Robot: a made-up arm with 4 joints.
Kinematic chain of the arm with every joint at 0, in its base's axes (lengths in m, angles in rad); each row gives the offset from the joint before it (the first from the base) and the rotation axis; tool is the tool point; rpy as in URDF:
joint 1: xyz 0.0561 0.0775 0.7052 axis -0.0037 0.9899 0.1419
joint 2: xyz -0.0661 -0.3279 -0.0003 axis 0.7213 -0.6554 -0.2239
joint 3: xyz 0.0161 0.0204 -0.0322 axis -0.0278 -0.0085 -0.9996
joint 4: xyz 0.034 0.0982 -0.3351 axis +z
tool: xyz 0.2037 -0.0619 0.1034 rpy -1.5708 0 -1.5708
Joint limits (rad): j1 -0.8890..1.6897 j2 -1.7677..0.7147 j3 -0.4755..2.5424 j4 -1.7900..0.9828
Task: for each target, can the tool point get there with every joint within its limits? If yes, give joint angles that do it. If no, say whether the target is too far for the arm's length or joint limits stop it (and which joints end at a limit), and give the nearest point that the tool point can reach.
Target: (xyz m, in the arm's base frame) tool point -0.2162 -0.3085 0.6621
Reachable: yes | joints 0.8409 -0.1672 1.3348 -1.5317
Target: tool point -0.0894 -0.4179 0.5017
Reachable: yes | joints 1.1526 -0.1996 0.6035 -0.4063
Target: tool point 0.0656 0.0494 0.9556
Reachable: no: joint limits stop it (at a limit: joint 1, joint 2, joint 4) | nearest point 0.1831 0.0435 0.8761 | short by 0.142 m
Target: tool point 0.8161 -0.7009 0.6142
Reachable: no: too far | nearest point 0.3935 -0.4685 0.6360 | short by 0.483 m
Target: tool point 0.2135 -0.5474 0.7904
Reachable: yes | joints 1.3182 -1.3700 1.9000 -0.2438
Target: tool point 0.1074 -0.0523 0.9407
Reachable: no: joint limits stop it (at a limit: joint 1, joint 2, joint 4) | nearest point 0.2116 -0.0188 0.9132 | short by 0.113 m
